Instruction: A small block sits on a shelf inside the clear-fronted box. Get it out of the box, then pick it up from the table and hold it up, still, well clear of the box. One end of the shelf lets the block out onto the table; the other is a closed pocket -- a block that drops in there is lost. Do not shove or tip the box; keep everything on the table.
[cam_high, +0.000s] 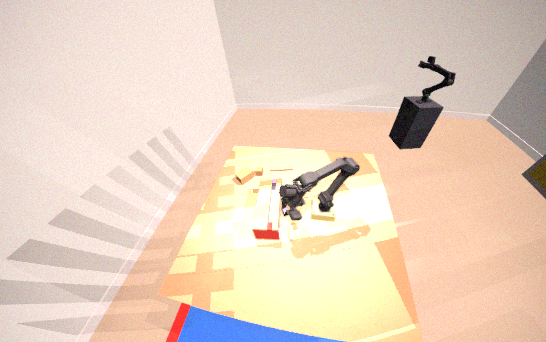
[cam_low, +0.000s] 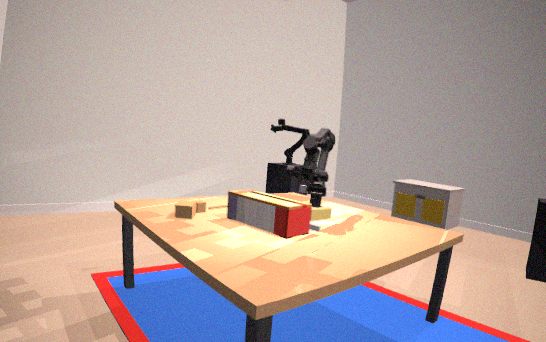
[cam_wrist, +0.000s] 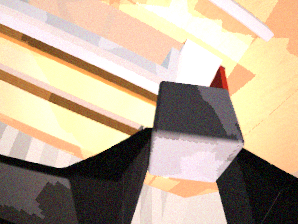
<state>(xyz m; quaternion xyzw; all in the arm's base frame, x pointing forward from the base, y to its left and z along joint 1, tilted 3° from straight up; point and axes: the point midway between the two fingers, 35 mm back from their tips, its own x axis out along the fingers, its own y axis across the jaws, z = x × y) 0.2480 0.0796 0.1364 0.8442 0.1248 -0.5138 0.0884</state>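
Right now my gripper tip is 10 mm below the grey piece and 10 mm past it. From my gripper tip the other things lie so: long box (120 mm to the right, 110 mm below, 50 mm ahead).
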